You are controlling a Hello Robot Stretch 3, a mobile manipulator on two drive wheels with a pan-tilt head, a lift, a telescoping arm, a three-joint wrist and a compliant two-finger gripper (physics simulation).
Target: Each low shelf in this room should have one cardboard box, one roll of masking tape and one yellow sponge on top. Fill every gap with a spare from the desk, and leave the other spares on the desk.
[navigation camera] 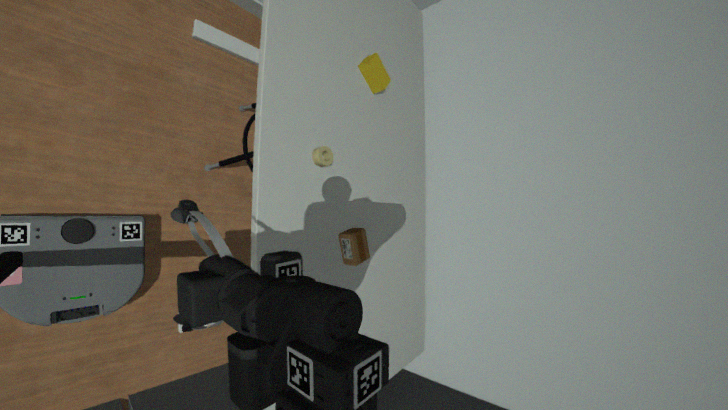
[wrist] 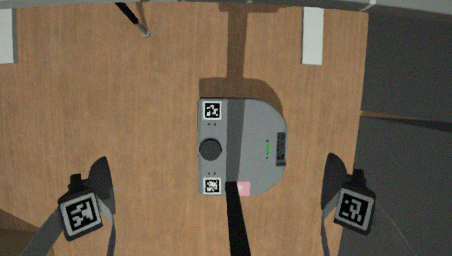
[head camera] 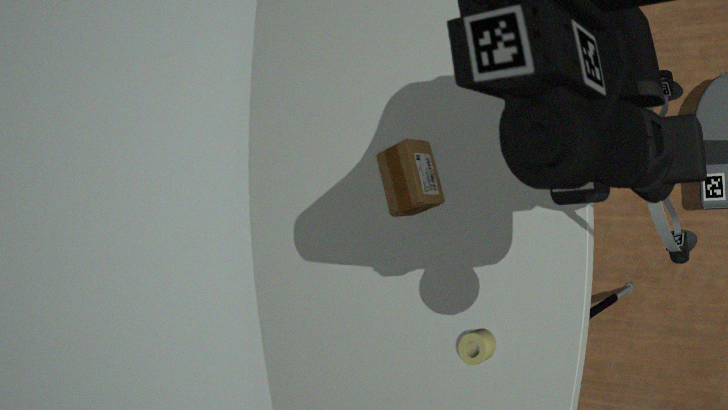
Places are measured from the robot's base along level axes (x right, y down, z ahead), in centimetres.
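Pixels of known places: gripper, fingertip midpoint: (navigation camera: 183,263) (wrist: 218,175); robot's base, origin of the base link: (navigation camera: 78,229) (wrist: 212,140).
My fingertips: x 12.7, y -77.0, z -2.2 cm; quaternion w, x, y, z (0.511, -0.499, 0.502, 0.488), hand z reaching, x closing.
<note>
For each thing: its top centre in the pictures, then the offset to it from my fingertips. Level surfaces: height alone.
- brown cardboard box, middle of its top: (head camera: 397,177) (navigation camera: 361,246) dy -0.1, dx +42.7, dz -1.0 cm
- white desk, its level: dy +4.9 cm
- masking tape, middle of its top: (head camera: 471,349) (navigation camera: 326,155) dy +2.4, dx +32.0, dz +22.5 cm
- yellow sponge, middle of its top: (navigation camera: 380,71) dy +0.4, dx +52.4, dz +53.1 cm
A brown cardboard box (head camera: 412,178) (navigation camera: 355,246) with a white label sits on the white desk (head camera: 331,315) (navigation camera: 295,101), within the arm's shadow. A pale yellow roll of masking tape (head camera: 483,346) (navigation camera: 322,156) lies on the same desk, apart from the box. A yellow sponge (navigation camera: 374,73) lies farther along the desk in the navigation view. My gripper (head camera: 676,166) (navigation camera: 183,268) (wrist: 218,175) is open, with its fingers wide apart and no object between them. It hangs over the floor beside the desk's long edge, between the desk and my base. No low shelf shows in these views.
My grey base (navigation camera: 76,280) (wrist: 260,120) stands on the wood floor. A black bar with a grey tip (head camera: 606,304) (navigation camera: 231,160) (wrist: 131,16) sticks out from under the desk. White floor bars (navigation camera: 224,40) (wrist: 312,35) extend from beneath it. A wall (head camera: 127,203) (navigation camera: 560,203) runs behind the desk.
</note>
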